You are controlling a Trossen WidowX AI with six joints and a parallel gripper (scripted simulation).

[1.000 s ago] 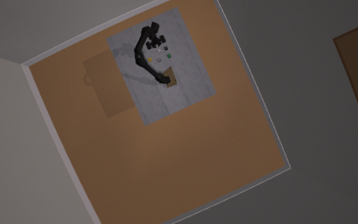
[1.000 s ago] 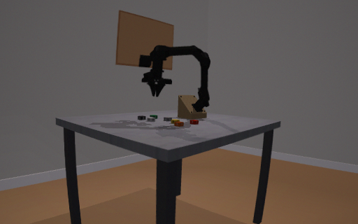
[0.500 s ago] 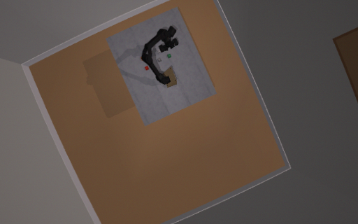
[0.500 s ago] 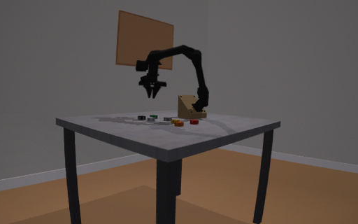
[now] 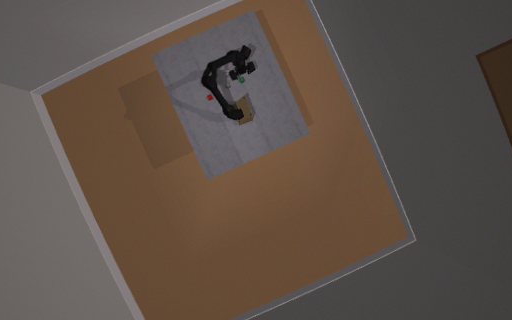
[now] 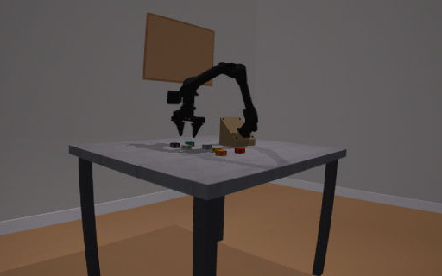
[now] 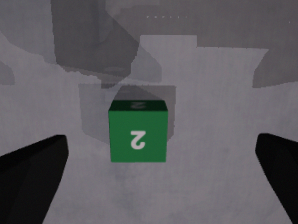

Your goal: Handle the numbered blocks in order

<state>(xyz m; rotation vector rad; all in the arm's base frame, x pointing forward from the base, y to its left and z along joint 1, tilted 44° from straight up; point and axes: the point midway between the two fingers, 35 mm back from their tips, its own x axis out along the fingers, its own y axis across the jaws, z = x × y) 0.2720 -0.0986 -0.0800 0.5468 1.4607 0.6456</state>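
Right now my gripper tip is 1 cm past the green block, 1 cm to the right of it and 3 cm above it. From my gripper tip the other things lie so: black block 8 cm ahead, 1 cm to the left, 3 cm below; white block 9 cm ahead, 10 cm to the left, 3 cm below; grey block 1 cm behind, 13 cm to the left, 3 cm below.
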